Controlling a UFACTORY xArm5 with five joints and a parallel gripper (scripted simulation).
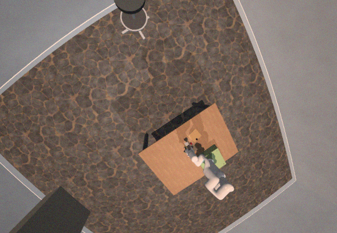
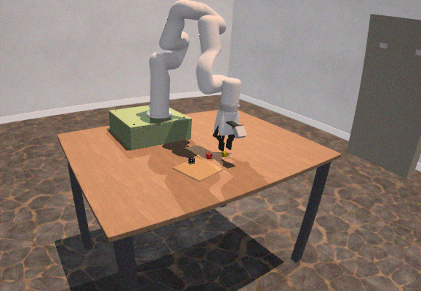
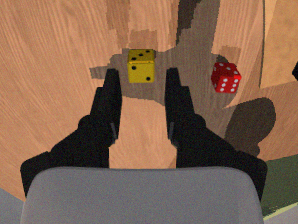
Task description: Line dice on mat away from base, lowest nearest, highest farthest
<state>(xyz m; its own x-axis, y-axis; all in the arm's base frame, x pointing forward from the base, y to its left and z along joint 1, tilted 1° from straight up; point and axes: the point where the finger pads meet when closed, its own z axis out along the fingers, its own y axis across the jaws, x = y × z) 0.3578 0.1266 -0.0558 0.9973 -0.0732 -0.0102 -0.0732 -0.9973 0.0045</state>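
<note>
Now: the yellow die 4 cm below my hand. From my hand the other things lie so: black die: 1 cm behind, 17 cm to the right, 4 cm below; then red die: 2 cm behind, 7 cm to the right, 4 cm below; then tan mat: 5 cm ahead, 17 cm to the right, 5 cm below.
</note>
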